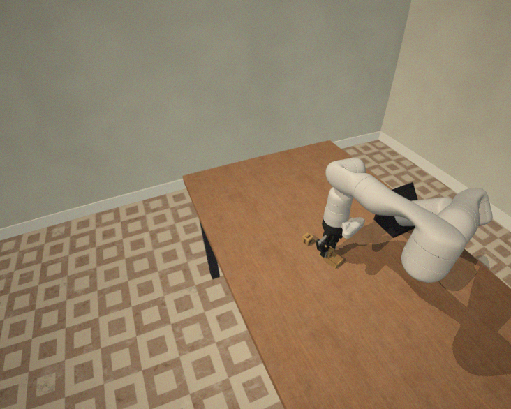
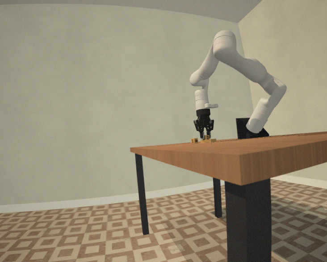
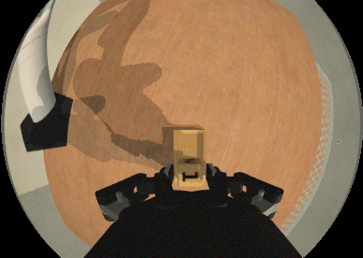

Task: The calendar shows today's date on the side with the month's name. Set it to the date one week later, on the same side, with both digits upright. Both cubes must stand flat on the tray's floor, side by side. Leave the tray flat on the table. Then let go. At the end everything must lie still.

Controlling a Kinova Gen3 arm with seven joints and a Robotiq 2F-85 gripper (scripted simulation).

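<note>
Now: hand 3 cm above the tray, 2 cm to the right of it and 1 cm past it.
</note>
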